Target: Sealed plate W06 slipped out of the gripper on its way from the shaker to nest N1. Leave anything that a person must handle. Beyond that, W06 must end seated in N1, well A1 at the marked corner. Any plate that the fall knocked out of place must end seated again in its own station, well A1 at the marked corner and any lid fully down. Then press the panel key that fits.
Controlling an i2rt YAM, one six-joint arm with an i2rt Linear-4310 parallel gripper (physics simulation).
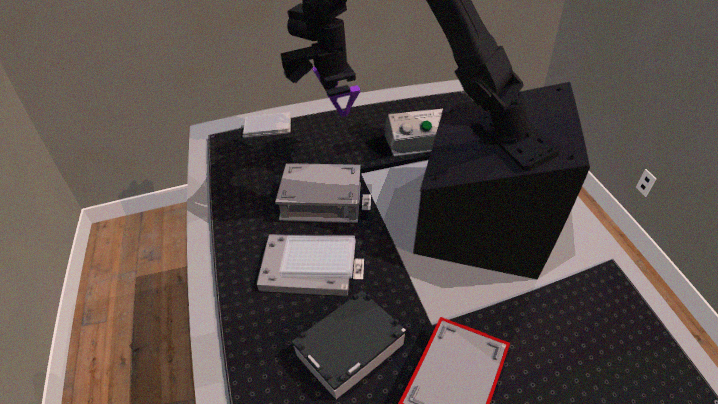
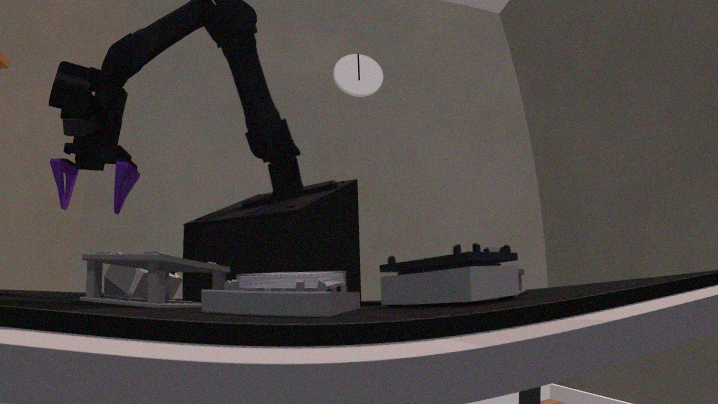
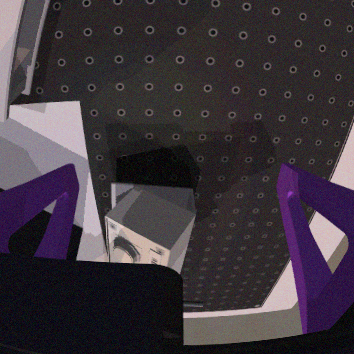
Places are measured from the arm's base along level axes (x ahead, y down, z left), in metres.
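Pixels of known places: gripper, fingertip midpoint: [image 1: 337, 105] [image 2: 89, 211] [image 3: 177, 174]; arm's base, origin of the base link: [image 1: 515, 137] [image 2: 289, 196].
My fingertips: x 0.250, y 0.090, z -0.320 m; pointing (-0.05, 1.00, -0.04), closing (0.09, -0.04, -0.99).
Ahead of a thing's pixels: the offset from my fingertips to its top centre. "spot": to the spot under its first point.
A clear, flat plate {dx +0.168, dy +0.118, dz -0.165 m} [image 1: 267, 124] lies at the table's far left corner; its label is unreadable. Nest N1 {dx +0.076, dy +0.073, dz +0.162 m} [image 1: 321, 183] [image 2: 150, 258], a raised grey stand with corner brackets, carries no plate. Nest N2 {dx +0.135, dy +0.101, dz +0.328 m} [image 1: 304, 287] [image 2: 266, 302] holds a clear plate {dx +0.112, dy +0.084, dz +0.335 m} [image 1: 317, 255] [image 2: 291, 280] towards its tag side, with pegs showing beside it; I cannot tell if it is fully down. The panel {dx -0.232, dy +0.049, dz +0.015 m} [image 1: 412, 144] [image 3: 155, 210] has a white key {dx -0.156, dy +0.058, dz +0.034 m} [image 1: 406, 128] and a green key {dx -0.206, dy +0.058, dz +0.036 m} [image 1: 426, 125]. My gripper [image 1: 343, 103] [image 2: 90, 211] [image 3: 177, 174] is open and empty, high above the table's far part.
A dark-topped grey block {spot: dx +0.092, dy +0.077, dz +0.514 m} [image 1: 351, 334] [image 2: 446, 283] with pegs and white clips stands at an angle in front of N2. A red-edged grey pad {spot: dx -0.055, dy +0.093, dz +0.597 m} [image 1: 459, 361] with corner brackets lies to its right. The black arm pedestal [image 1: 492, 226] [image 2: 271, 246] stands right of the nests.
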